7 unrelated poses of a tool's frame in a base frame.
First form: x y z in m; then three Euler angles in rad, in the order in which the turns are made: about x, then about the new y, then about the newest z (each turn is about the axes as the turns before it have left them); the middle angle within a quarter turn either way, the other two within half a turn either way.
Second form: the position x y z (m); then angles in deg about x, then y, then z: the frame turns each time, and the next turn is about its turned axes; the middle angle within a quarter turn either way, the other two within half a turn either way. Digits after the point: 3 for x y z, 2 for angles.
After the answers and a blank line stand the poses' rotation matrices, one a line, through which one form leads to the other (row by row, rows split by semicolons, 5 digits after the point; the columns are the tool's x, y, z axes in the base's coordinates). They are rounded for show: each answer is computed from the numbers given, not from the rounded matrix.
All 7 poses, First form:
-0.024, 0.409, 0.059, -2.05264, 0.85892, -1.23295
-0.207, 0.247, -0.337, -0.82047, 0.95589, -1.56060
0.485, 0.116, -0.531, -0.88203, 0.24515, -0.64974
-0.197, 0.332, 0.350, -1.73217, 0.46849, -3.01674
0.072, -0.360, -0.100, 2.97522, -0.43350, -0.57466
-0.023, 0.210, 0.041, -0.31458, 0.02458, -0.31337
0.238, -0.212, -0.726, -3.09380, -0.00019, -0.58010
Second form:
-0.024, 0.409, 0.059, -117.61, 49.21, -70.64
-0.207, 0.247, -0.337, -47.01, 54.77, -89.42
0.485, 0.116, -0.531, -50.54, 14.05, -37.23
-0.197, 0.332, 0.350, -99.25, 26.84, -172.85
0.072, -0.360, -0.100, 170.47, -24.84, -32.93
-0.023, 0.210, 0.041, -18.02, 1.41, -17.95
0.238, -0.212, -0.726, -177.26, -0.01, -33.24

0.21653 0.61633 0.75714; 0.21483 -0.78661 0.57888; 0.95235 0.03732 -0.30273
0.00588 0.57685 0.81683; -0.68793 -0.59050 0.42197; 0.72575 -0.56441 0.39336
0.77243 0.58689 0.24270; -0.53371 0.39272 0.74895; 0.34424 -0.70805 0.61658
-0.88531 0.11111 0.45154; 0.46221 0.10392 0.88066; 0.05092 0.98836 -0.14336
0.76174 0.49327 -0.42005; 0.47765 -0.86560 -0.15029; -0.43773 -0.08616 -0.89497
0.95101 0.30817 0.02458; -0.30037 0.90227 0.30932; 0.07315 -0.30155 0.95064
0.83641 0.54811 -0.00019; 0.54749 -0.83545 0.04777; 0.02603 -0.04006 -0.99886

